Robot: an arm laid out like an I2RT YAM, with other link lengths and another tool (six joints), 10 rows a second.
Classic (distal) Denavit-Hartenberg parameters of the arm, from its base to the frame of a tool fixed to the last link. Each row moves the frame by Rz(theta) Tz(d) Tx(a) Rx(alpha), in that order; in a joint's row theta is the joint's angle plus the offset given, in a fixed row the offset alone. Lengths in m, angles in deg.
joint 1: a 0.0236  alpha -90  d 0.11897  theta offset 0
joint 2: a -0.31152  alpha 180  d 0  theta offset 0
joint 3: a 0.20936  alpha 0  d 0  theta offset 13.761
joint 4: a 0.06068  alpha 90  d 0.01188  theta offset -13.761
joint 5: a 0  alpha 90  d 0.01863  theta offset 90
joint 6: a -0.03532  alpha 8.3  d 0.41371  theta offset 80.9
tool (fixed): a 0  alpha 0  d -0.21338  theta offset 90
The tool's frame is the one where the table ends.
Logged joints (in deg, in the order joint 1, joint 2, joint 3, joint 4, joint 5, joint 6), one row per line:
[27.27, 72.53, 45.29, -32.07, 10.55, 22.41]
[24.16, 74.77, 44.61, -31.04, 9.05, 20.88]
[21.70, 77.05, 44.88, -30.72, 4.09, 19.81]
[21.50, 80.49, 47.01, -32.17, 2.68, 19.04]
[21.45, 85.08, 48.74, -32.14, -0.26, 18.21]
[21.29, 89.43, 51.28, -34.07, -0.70, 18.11]
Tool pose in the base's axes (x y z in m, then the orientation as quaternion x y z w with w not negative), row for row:
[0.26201, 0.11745, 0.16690, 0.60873, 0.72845, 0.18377, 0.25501]
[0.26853, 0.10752, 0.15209, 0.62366, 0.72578, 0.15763, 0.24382]
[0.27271, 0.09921, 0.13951, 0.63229, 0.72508, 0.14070, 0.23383]
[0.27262, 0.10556, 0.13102, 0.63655, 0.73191, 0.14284, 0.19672]
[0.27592, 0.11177, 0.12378, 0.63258, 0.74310, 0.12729, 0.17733]
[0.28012, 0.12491, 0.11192, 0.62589, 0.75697, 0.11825, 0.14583]
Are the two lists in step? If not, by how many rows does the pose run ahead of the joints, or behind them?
The pose runs 1 row behind the joints: the pose in row i belongs to the joints in row i - 1.
